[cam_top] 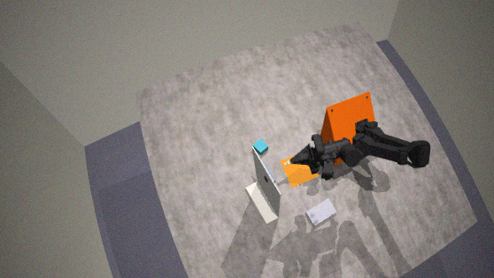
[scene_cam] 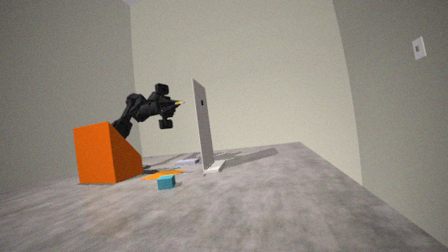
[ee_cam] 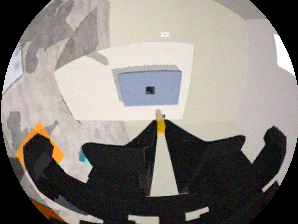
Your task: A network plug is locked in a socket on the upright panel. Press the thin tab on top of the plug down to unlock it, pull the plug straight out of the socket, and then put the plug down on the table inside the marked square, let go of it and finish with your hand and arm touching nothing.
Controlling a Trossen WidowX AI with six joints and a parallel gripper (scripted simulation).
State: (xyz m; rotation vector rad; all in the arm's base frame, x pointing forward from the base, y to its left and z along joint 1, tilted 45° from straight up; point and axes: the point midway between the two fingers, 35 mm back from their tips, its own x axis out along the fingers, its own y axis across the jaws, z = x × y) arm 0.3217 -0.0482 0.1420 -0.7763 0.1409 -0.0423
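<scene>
Right now my gripper tip is 80 mm past the orange square, 50 mm to the left of it and 270 mm above it. Also, from my gripper tip: upright white panel: 90 mm ahead, 20 mm to the left, 120 mm below; then flat grey plate: 90 mm behind, 150 mm to the left, 260 mm below; then network plug: right at my gripper tip.
</scene>
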